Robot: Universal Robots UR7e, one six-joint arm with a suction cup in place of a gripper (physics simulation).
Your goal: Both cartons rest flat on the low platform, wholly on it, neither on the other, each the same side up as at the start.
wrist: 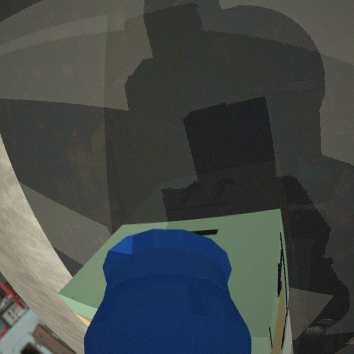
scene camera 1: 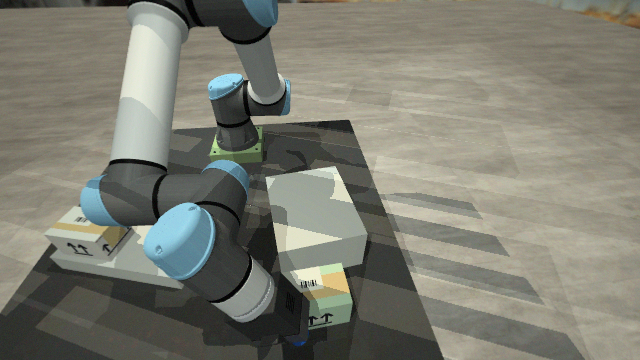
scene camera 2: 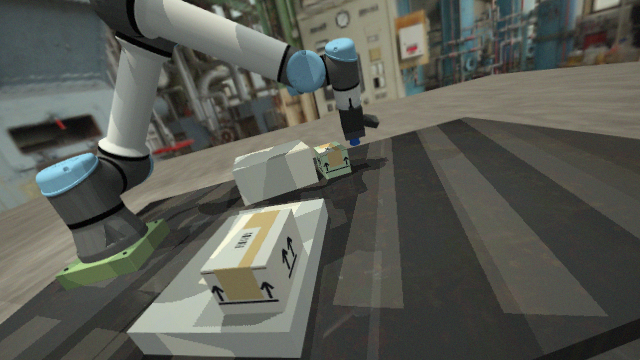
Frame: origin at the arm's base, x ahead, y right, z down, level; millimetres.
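Where they show: hand, its tool point: point(wrist: 165, 279) point(scene camera 2: 354, 142); arm's base, origin of its link: point(scene camera 1: 238, 139) point(scene camera 2: 116, 243).
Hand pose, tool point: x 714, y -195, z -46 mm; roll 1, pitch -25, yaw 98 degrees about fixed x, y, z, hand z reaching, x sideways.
Things, the pixels of their top centre, and the offset from my tool point.
- light green carton, centre of its top: point(scene camera 1: 315, 287) point(scene camera 2: 328, 147) dx -86, dy -35, dz +3 mm
- white carton, centre of its top: point(scene camera 2: 252, 235) point(scene camera 1: 83, 222) dx -276, dy +478, dz -33 mm
- low platform, centre of its top: point(scene camera 2: 250, 248) point(scene camera 1: 143, 226) dx -317, dy +392, dz +42 mm
- large grey block, centre of its top: point(scene camera 1: 311, 202) point(scene camera 2: 269, 153) dx -291, dy -44, dz -30 mm
The light green carton point(scene camera 1: 330, 315) point(scene camera 2: 333, 162) point(wrist: 250, 255) stands upright on the dark floor mat, with tan tape on top and up arrows on its sides. My blue suction cup point(scene camera 1: 300, 342) point(scene camera 2: 354, 142) point(wrist: 167, 250) is beside its arrow-marked side, at about the height of its top in scene camera 2. The suction is on with no carton held. In the wrist view the cup hides part of the green side; touch cannot be told there. The white carton point(scene camera 1: 82, 240) point(scene camera 2: 250, 262) sits upright on the low platform point(scene camera 1: 145, 270) point(scene camera 2: 170, 320).
A large grey block point(scene camera 1: 315, 210) point(scene camera 2: 275, 172) stands close beside the green carton, between it and the robot's green base plate point(scene camera 1: 237, 156) point(scene camera 2: 115, 262). The block is taller than the low platform. The arm passes over the platform's side in scene camera 1.
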